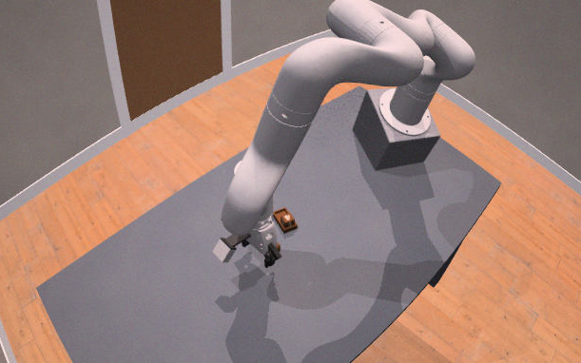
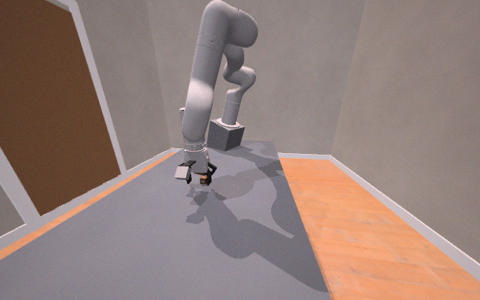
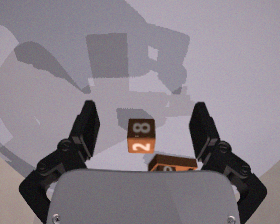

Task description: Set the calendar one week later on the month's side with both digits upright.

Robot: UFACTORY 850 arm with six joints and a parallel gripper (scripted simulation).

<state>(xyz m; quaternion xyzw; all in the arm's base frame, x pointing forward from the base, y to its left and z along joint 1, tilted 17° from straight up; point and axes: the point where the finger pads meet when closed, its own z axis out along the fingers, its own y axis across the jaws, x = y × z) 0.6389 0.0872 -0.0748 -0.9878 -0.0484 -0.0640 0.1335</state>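
The number cube lies 50 mm behind my hand and 20 mm below it. The rest, counted from my hand: brown wooden calendar tray (140 mm behind, 70 mm to the right, 30 mm below).
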